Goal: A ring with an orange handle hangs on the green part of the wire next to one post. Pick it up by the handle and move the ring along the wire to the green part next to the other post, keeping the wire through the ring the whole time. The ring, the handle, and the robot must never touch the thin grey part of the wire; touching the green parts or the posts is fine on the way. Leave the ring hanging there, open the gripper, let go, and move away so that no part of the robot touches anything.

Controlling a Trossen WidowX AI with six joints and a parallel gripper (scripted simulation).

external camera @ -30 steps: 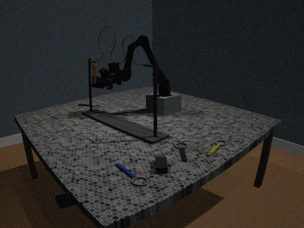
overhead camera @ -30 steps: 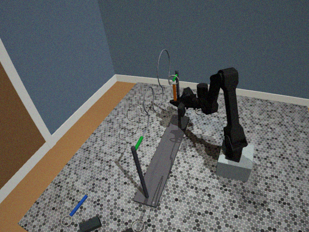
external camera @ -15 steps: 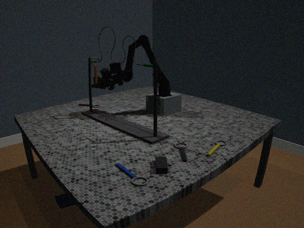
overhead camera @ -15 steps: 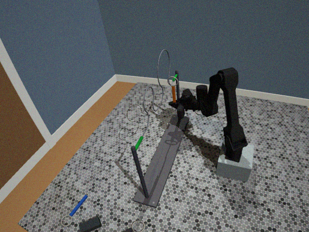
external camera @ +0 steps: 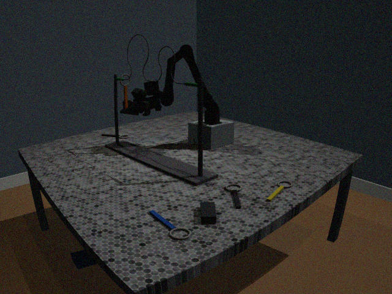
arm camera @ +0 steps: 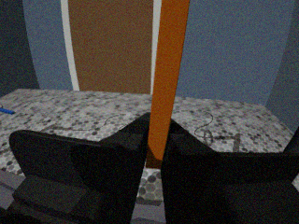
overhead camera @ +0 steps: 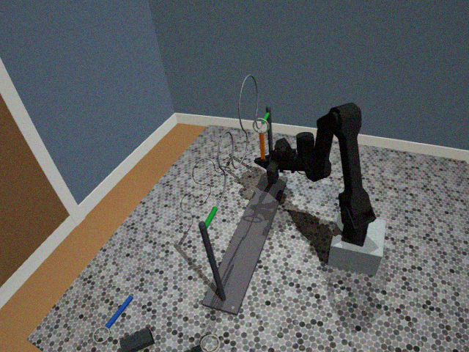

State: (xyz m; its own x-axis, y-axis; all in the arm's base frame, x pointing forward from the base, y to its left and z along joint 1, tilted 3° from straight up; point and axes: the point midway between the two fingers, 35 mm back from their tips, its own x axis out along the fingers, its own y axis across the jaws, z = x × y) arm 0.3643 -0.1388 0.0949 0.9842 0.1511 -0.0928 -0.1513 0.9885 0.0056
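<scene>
The orange-handled ring lies 10 cm above my gripper tip, 3 cm behind it and 1 cm to the right of it. Round my gripper tip: yellow-handled ring: 69 cm to the left, 25 cm behind, 18 cm below; then blue-handled ring: 67 cm to the left, 18 cm below, 17 cm ahead; then dark block: 68 cm to the left, 17 cm below, 5 cm ahead.
</scene>
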